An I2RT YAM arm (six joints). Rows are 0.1 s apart.
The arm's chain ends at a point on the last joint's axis. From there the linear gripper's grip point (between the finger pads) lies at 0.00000 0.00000 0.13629 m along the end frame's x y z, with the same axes.
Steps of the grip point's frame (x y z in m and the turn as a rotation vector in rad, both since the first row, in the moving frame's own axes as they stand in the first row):
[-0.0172 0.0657 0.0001 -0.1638 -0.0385 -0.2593]
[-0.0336 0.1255 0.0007 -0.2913 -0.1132 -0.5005]
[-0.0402 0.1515 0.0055 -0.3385 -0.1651 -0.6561]
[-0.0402 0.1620 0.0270 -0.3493 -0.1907 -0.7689]
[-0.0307 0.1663 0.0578 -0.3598 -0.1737 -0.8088]
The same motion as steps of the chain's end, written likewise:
[-0.0149 0.0431 0.0020 -0.1638 -0.0385 -0.2593]
[-0.0287 0.0843 0.0072 -0.2913 -0.1132 -0.5005]
[-0.0342 0.1026 0.0147 -0.3385 -0.1651 -0.6561]
[-0.0345 0.1107 0.0371 -0.3493 -0.1907 -0.7689]
[-0.0286 0.1147 0.0680 -0.3598 -0.1737 -0.8088]

